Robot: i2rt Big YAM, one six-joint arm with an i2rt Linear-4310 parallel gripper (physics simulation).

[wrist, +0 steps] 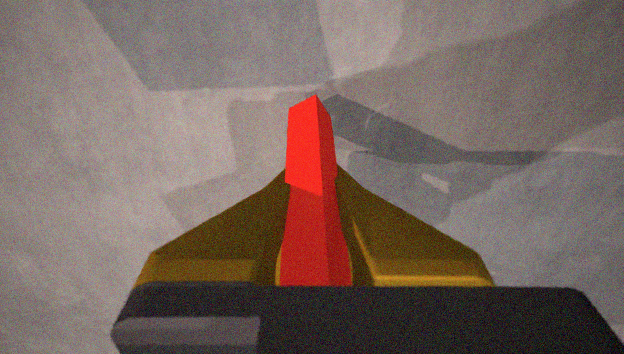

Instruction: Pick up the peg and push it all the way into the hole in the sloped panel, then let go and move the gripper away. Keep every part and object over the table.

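Frame: origin at the arm's base, x left, y ahead, z down, level; metres.
Seen in the pictures: gripper, fingertip midpoint: [313, 177].
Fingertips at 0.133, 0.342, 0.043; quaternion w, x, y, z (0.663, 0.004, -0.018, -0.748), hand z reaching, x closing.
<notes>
Pixels of each thing's top centre, then the offset from my fingertips to it, as dx, dy, dz. "*": a spot on its surface instead. Level surfaces: height alone.
- red peg, middle of its top: [308, 297] -0.014, +0.002, -0.065
- mottled grey surface, its level: dz +0.023
- small pale patch, surface spot: [436, 183] * +0.011, -0.059, +0.023
My gripper [313, 177] is at the lower middle of the wrist view, its yellow-brown fingers shut on the red peg. The red peg [304, 142] stands out past the fingertips and points up the picture; its free end is in front of a grey surface, and no contact with anything beyond it can be made out. Its front part is bright red, and its rear part between the fingers is darker. The sloped panel and its hole cannot be made out with certainty among the grey patches.
The mottled grey surface [75, 150] behind the peg carries overlapping angular shadows and blue-grey patches. A dark angular band runs right from near the peg's tip. A small pale patch [436, 183] lies to the right of the fingers.
</notes>
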